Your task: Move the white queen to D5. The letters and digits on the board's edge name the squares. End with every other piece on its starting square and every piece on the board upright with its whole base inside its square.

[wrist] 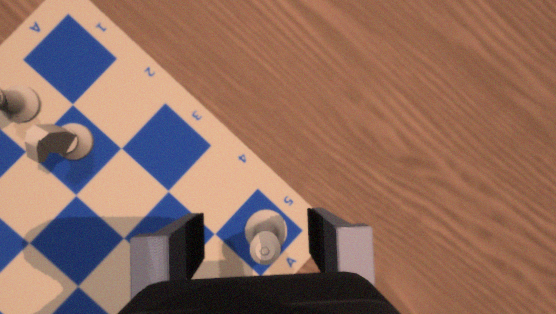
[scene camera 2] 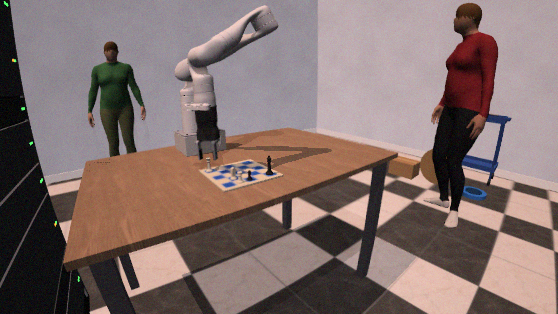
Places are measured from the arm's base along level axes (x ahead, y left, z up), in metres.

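Where they show: gripper, between the fingertips: (wrist: 256, 232) (scene camera 2: 208, 159); arm's base, origin of its link: (scene camera 2: 192, 131).
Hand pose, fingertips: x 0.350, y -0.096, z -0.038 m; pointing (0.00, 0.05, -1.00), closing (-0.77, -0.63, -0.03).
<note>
Things, the pixels of their centre, and the offset from my fingertips. Level surfaces: height alone.
- white queen, middle of its body: (wrist: 265, 239) (scene camera 2: 208, 163) dx -0.008, dy +0.004, dz -0.020 m
- chessboard, middle of its body: (wrist: 80, 239) (scene camera 2: 239, 173) dx +0.078, dy +0.075, dz -0.049 m
- white knight, middle of its body: (wrist: 54, 141) (scene camera 2: 233, 172) dx +0.115, dy +0.030, dz -0.026 m
- white piece, middle of its body: (scene camera 2: 240, 177) dx +0.152, dy +0.030, dz -0.030 m
- small black piece, middle of its body: (scene camera 2: 249, 174) dx +0.156, dy +0.064, dz -0.030 m
- tall black piece, middle of its body: (scene camera 2: 269, 164) dx +0.158, dy +0.144, dz -0.015 m
- wooden table, height of its surface: dz -0.052 m
The white queen (scene camera 2: 208, 166) (wrist: 266, 230) stands upright on the blue corner square A5 of the chessboard (scene camera 2: 228, 184) (wrist: 120, 100). My gripper (scene camera 2: 208, 157) (wrist: 256, 232) is open, pointing down above the queen. In the wrist view the queen shows between the two fingers, with space on both sides; nothing is held. In the scene view the fingertips are near the height of the queen's top. Square D5 is outside the wrist view; in the scene view no piece shows on the back edge of the board around it.
A white knight (scene camera 2: 233, 172) (wrist: 60, 142) stands on B2. Another white piece (scene camera 2: 240, 176) (wrist: 22, 103) stands on B1. A small black piece (scene camera 2: 249, 175) and a tall black piece (scene camera 2: 269, 166) stand farther right. The board lies on the wooden table (scene camera 2: 150, 200). Two people stand beyond the table.
</note>
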